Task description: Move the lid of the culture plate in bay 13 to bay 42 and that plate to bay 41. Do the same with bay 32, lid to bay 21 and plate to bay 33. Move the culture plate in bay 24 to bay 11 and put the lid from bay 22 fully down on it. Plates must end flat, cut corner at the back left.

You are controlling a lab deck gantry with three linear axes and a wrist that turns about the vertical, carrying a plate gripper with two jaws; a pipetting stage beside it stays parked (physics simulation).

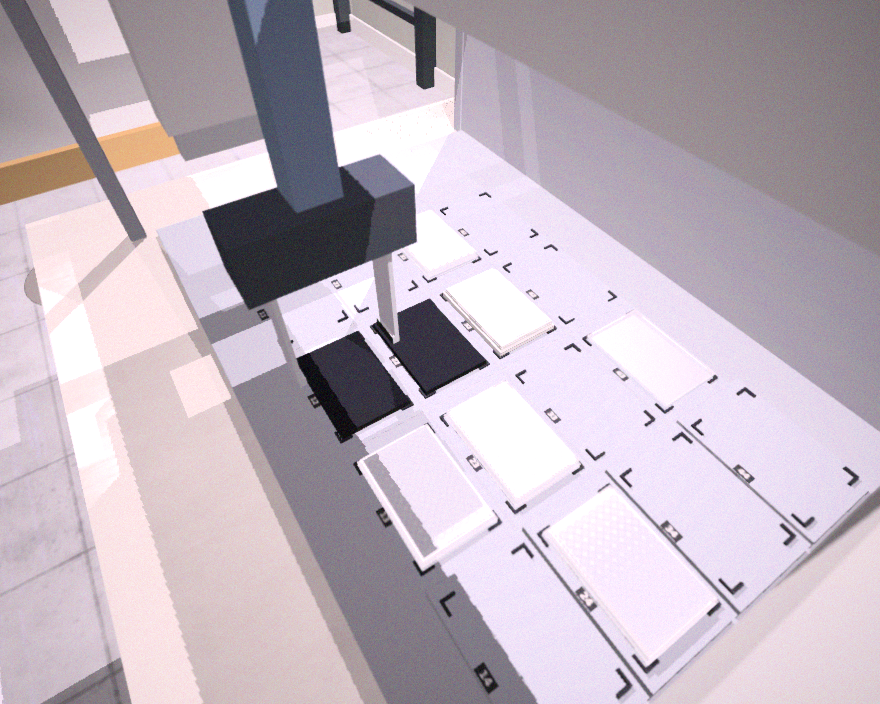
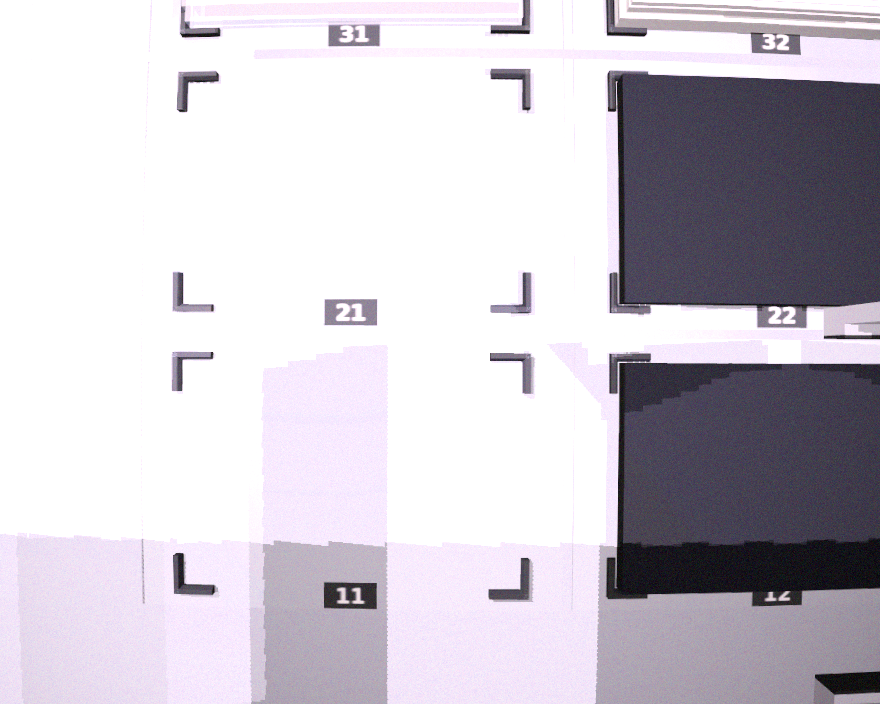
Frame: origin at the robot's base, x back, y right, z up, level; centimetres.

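Seen in the pictures: gripper, fingertip midpoint: (image 1: 344, 352) (image 2: 878, 508); robot's base, origin of the base link: (image 2: 184, 583).
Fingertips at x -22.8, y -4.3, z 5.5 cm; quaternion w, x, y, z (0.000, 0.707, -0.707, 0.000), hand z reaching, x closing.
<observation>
Pixels of each thing's top centre, then the offset from my fingertips to it.
- black plate, middle of its top: (image 2: 791, 478) (image 1: 350, 379) dx +0.0, dy +0.0, dz -4.7 cm
- second flat black piece, middle of its top: (image 2: 791, 190) (image 1: 427, 341) dx +0.0, dy -10.7, dz -4.7 cm
- patterned pale plate, middle of its top: (image 1: 629, 562) dx -32.8, dy -10.7, dz -2.7 cm
My gripper (image 1: 347, 361) (image 2: 851, 502) is open, its jaws apart on either side of a black plate (image 1: 355, 385) (image 2: 748, 477) that lies flat in bay 12, the jaws raised clear of it. A second flat black piece (image 1: 433, 345) (image 2: 748, 190) lies in bay 22; whether it is a lid does not show. A pale plate (image 1: 440, 491) stands in bay 13, partly in shadow. A white plate (image 1: 502, 308) (image 2: 748, 16) with layered edges is in bay 32. A patterned pale plate (image 1: 631, 572) is in bay 24. Cut corners are hard to make out.
A white plate (image 1: 510, 444) stands in bay 23, a pale one (image 1: 651, 358) in bay 43 and another (image 1: 441, 243) (image 2: 352, 11) in bay 31. Dark corner brackets and number labels mark the bays. The deck's walls rise at the back right.
</observation>
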